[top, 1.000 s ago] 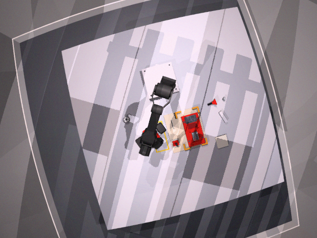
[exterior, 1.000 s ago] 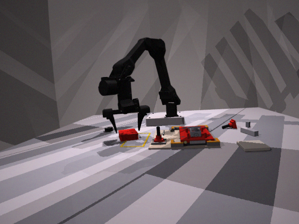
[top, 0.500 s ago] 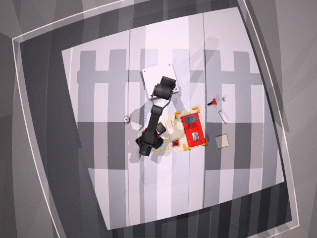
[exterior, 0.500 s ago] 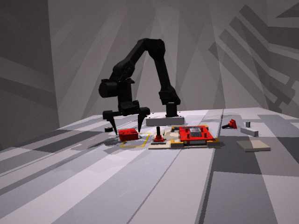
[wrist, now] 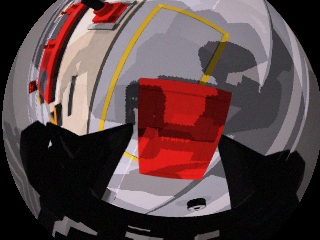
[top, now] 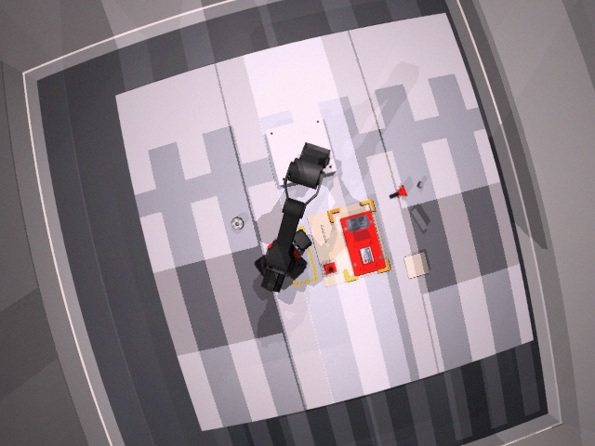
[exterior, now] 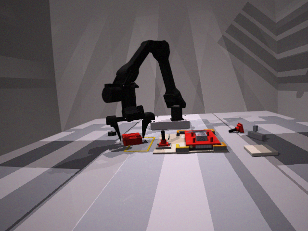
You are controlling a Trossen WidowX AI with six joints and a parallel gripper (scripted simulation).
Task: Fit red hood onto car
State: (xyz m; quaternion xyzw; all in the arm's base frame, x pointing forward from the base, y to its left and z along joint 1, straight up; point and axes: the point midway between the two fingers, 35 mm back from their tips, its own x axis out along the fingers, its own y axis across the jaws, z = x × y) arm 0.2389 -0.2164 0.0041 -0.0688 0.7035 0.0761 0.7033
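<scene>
Right now my gripper tip is 10 mm below the red hood. Also, from my gripper tip: tan tile: 230 mm ahead, 400 mm to the left.
</scene>
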